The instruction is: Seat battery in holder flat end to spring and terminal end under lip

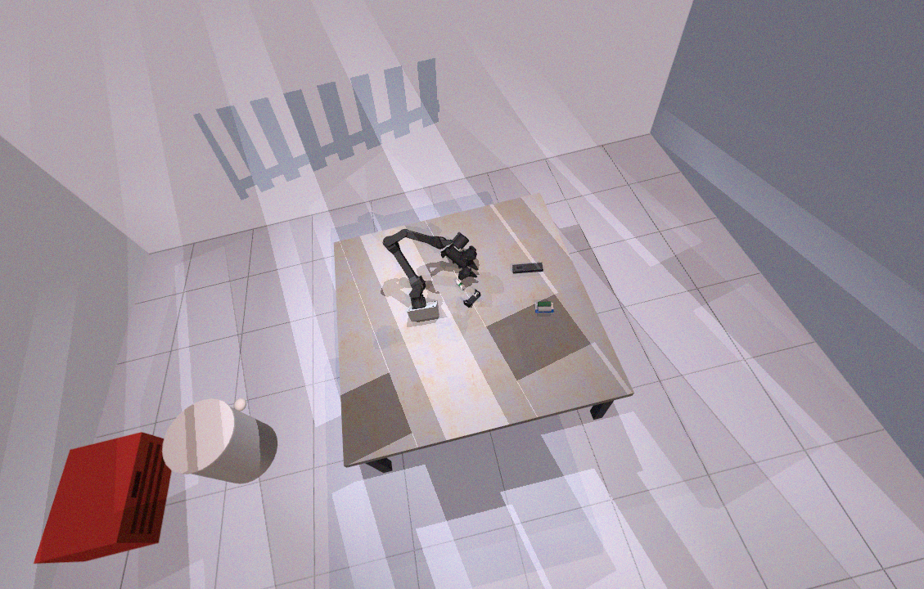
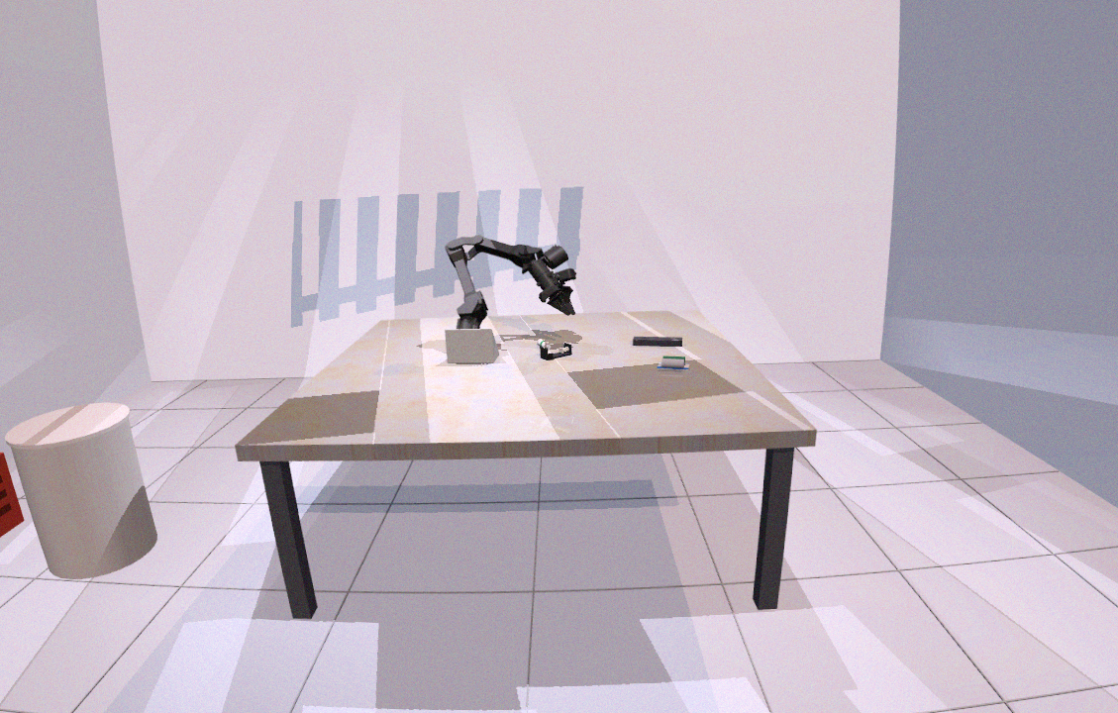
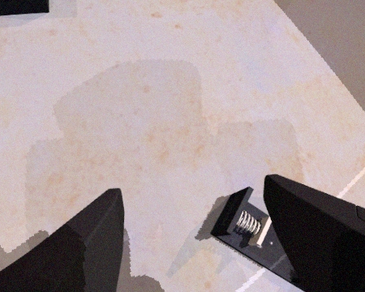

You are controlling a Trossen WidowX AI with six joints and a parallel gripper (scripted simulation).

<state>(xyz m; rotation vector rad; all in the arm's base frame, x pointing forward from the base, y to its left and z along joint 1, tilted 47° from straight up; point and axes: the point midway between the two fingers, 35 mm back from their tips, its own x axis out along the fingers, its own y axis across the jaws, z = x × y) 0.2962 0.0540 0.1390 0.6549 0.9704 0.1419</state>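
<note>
Right now my gripper tip is 100 mm past the battery, 100 mm above it and 20 mm to the right of it.
</note>
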